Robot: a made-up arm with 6 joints. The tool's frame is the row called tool. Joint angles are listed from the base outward.
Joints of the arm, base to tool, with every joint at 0 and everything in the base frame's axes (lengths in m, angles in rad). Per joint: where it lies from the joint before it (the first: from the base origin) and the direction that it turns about. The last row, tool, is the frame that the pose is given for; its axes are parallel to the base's.
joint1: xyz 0 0 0.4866 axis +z
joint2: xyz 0 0 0 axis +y
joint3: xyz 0 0 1.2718 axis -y
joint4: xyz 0 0 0 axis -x
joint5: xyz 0.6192 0 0 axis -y
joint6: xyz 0 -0.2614 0 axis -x
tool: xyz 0 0 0
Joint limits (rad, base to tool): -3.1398..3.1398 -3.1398..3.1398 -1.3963..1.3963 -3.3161..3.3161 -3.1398..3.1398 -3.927..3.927
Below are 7 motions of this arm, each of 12 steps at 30 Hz.
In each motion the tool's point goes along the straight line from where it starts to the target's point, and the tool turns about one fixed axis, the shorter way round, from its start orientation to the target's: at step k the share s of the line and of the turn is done. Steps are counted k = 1, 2, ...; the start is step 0. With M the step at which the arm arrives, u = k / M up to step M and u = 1 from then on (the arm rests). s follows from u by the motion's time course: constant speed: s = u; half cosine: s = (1 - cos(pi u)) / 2; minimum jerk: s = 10 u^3 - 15 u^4 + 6 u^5.
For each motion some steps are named. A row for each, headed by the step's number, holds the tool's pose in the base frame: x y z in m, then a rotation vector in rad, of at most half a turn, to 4 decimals.
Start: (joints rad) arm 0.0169 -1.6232 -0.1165 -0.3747 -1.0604 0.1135
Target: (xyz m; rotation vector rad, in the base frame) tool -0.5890 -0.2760 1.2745 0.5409 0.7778 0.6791
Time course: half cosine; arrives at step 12
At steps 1, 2, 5, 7, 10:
1: -1.1214 -0.2626 1.0359 0.0101 -0.4403 0.3599
2: -1.0944 -0.2633 1.0480 0.0380 -0.3798 0.3794
5: -0.9299 -0.2674 1.1217 0.2056 -0.0087 0.4906
7: -0.7897 -0.2710 1.1846 0.3456 0.3120 0.5751
10: -0.6253 -0.2751 1.2582 0.5061 0.6930 0.6619

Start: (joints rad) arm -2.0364 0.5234 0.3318 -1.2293 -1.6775 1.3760
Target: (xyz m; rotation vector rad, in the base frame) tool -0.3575 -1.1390 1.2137 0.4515 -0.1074 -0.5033
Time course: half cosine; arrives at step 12
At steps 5, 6, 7, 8, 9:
5: -0.5199 -1.0704 1.2230 0.4652 0.1137 -0.4072
6: -0.4865 -1.0845 1.2211 0.4627 0.0683 -0.4273
7: -0.4531 -1.0986 1.2192 0.4601 0.0229 -0.4472
8: -0.4220 -1.1117 1.2174 0.4575 -0.0194 -0.4656
9: -0.3953 -1.1230 1.2159 0.4551 -0.0558 -0.4813

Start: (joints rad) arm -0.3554 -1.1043 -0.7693 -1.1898 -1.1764 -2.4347
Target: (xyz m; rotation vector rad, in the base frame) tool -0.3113 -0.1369 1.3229 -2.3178 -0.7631 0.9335
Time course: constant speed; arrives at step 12
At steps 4, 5, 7, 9, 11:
4: -0.4209 0.0030 1.1296 -2.5441 -0.8686 0.6271
5: -0.4072 -0.0145 1.1538 -2.5176 -0.8558 0.6675
7: -0.3798 -0.0495 1.2021 -2.4629 -0.8300 0.7465
9: -0.3524 -0.0845 1.2504 -2.4063 -0.8036 0.8231
11: -0.3250 -0.1194 1.2987 -2.3477 -0.7767 0.8973

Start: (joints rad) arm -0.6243 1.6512 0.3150 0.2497 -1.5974 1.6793
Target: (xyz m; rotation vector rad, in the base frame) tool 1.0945 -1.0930 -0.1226 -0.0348 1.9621 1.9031
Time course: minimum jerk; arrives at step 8
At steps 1, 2, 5, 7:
1: 1.0490 -1.0678 -0.2015 0.1497 1.9221 1.9445
2: 1.0531 -1.0700 -0.1945 0.1333 1.9260 1.9411
5: 1.0818 -1.0859 -0.1447 0.0168 1.9518 1.9155
7: 1.0938 -1.0926 -0.1239 -0.0318 1.9615 1.9038

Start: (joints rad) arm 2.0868 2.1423 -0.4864 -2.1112 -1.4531 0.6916
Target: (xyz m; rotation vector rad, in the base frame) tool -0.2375 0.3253 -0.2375 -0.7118 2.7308 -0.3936
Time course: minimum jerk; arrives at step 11
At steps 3, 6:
3: -0.3131 0.3025 -0.3005 -0.3636 2.5587 -0.3376
6: -0.2735 0.3144 -0.2675 -0.5418 2.6534 -0.3670

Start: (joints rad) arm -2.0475 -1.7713 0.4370 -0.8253 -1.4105 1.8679
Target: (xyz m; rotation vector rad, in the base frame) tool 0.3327 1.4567 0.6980 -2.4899 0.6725 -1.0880
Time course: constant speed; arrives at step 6
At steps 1, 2, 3, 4, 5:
1: 0.4826 1.3920 0.8207 -2.3786 0.9507 -1.1078
2: 0.4526 1.4049 0.7961 -2.4028 0.8958 -1.1047
3: 0.4227 1.4179 0.7716 -2.4260 0.8406 -1.1012
4: 0.3927 1.4308 0.7471 -2.4483 0.7849 -1.0973
5: 0.3627 1.4438 0.7225 -2.4696 0.7289 -1.0929

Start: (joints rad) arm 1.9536 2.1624 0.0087 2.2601 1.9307 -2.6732
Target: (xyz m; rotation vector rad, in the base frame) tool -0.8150 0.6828 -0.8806 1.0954 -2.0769 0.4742
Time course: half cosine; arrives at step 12
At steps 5, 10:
5: -0.6067 0.7296 -0.8618 1.0384 -2.2270 0.4638
10: -0.7928 0.6878 -0.8786 1.0897 -2.0929 0.4732

